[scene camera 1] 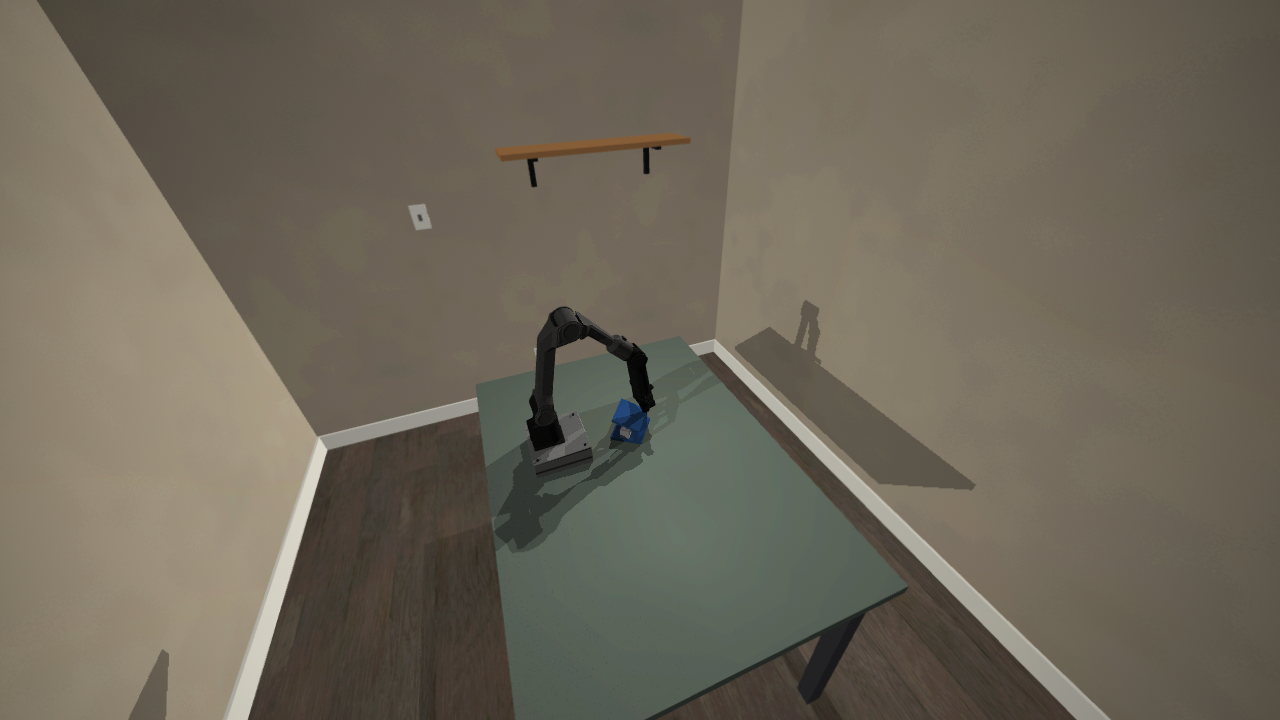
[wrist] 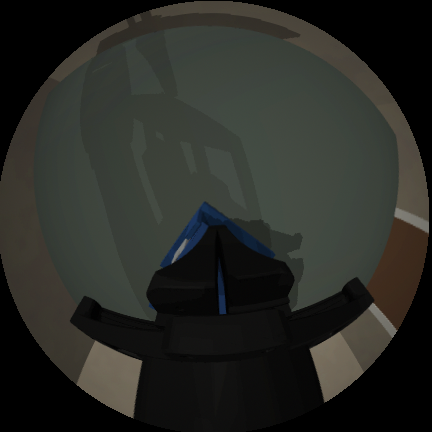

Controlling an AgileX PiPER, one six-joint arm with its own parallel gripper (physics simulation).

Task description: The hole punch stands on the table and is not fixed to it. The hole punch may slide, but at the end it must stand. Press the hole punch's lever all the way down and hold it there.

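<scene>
The blue hole punch point(scene camera 1: 630, 426) point(wrist: 205, 209) stands on the green table point(scene camera 1: 698, 537) point(wrist: 310, 125), in front of the arm's base. Its upper blue part, the lever point(scene camera 1: 631, 412), shows beside the fingertips in the scene view. My gripper point(scene camera 1: 648, 408) point(wrist: 217, 235) is shut, with its fingertips pointing down at the side of the hole punch away from the base. In the wrist view the fingers cover most of the hole punch, and a thin blue strip shows through the slit between them. Whether the tips touch the lever, and how far down it is, I cannot tell.
The arm's grey base plate point(scene camera 1: 572, 440) is on the table, left of the hole punch in the scene view. A wooden shelf point(scene camera 1: 594, 147) and a white switch plate point(scene camera 1: 419, 216) are on the back wall. Shadows of the arm fall over the table.
</scene>
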